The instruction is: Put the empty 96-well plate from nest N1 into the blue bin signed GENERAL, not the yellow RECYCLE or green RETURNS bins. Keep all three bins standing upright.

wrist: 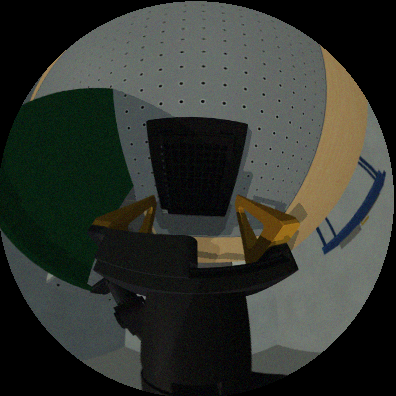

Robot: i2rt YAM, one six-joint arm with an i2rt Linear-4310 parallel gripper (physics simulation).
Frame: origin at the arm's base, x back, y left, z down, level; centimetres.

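Seen in the pictures: gripper, fingertip midpoint: (195, 198).
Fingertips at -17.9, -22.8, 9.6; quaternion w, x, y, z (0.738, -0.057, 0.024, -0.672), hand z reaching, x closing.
Observation:
Offsets run from my fingertips to a thing's top centre, as dx, dy, dz. "*": to the spot under its first point.
A black 96-well plate @(-0.3, +0.2, +2.7) (196, 167), dark with a faint grid of wells, lies on the grey perforated board, in the middle of the wrist view. My gripper (195, 198) is open, with its two orange fingers spread wide. The near end of the plate shows between the fingertips, and neither finger looks to touch it. The height of the fingers over the plate is hard to tell. A large dark green bin @(* -7.9, +10.7, -4.8) (65, 175) stands close to the left finger. The blue GENERAL bin and the yellow RECYCLE bin cannot be made out.
The grey perforated board (215, 35) surrounds the plate. A light wooden table edge (345, 100) runs along the right and behind the fingers. A blue rail-like frame (356, 220) shows at the far right, beyond the table. The green bin's wall rises close on the left.

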